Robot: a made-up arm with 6 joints.
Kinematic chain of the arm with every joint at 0, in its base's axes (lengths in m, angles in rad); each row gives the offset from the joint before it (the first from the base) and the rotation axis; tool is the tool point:
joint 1: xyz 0 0 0.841 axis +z
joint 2: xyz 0.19 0 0 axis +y
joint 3: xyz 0 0 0.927 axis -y
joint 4: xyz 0 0 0.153 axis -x
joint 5: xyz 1.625 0 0 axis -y
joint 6: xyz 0.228 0 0 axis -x
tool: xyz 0 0 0
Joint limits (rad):
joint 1: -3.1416..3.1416
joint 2: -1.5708..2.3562
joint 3: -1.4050..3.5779
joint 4: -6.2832..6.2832
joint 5: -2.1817..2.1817
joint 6: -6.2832..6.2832
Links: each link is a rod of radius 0.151 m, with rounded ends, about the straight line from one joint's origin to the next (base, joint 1, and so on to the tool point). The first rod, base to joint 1, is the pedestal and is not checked.
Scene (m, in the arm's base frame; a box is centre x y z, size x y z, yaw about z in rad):
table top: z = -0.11
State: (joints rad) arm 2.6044 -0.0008 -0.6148 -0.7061 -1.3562 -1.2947
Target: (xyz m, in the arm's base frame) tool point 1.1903 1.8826 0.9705
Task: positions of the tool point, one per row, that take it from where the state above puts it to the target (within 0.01 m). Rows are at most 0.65 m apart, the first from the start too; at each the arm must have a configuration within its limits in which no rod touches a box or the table.
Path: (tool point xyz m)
1: -1.2488 1.1126 0.8289
2: -0.9507 1.5157 0.8639
3: -0.5229 1.8305 0.8956
4: 0.0060 2.0153 0.9238
5: 0.5942 2.0386 0.9488
6: 1.1902 1.8826 0.9705

